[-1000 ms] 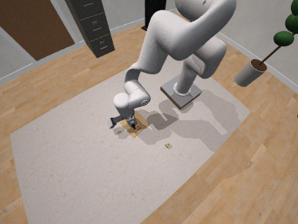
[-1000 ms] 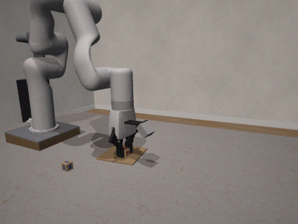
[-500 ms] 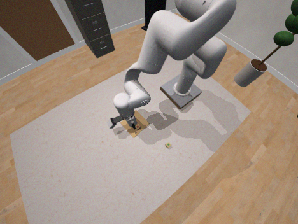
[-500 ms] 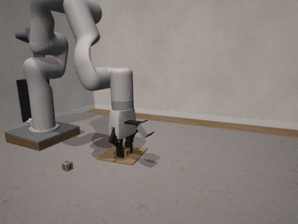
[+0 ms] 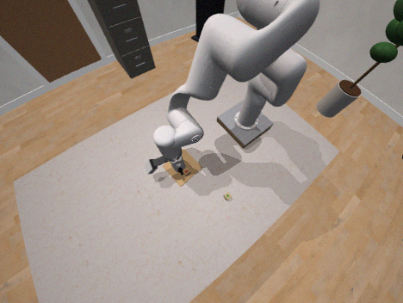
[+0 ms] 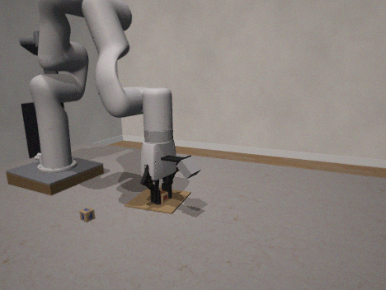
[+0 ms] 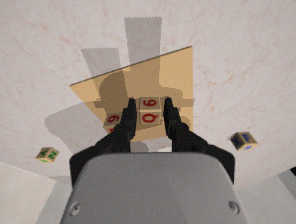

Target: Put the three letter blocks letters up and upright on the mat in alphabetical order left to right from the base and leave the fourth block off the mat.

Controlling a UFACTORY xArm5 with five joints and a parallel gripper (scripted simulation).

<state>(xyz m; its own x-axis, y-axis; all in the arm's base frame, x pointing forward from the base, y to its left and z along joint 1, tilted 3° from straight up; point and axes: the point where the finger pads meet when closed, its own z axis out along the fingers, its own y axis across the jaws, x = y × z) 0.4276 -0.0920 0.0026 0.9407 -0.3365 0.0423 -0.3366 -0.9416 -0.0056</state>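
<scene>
The tan mat is 10 mm behind my hand, 10 mm to the left of it and 20 mm below it. The rest, counted from my hand: blue-lettered block 140 mm behind, 140 mm to the right, 10 mm below.
</scene>
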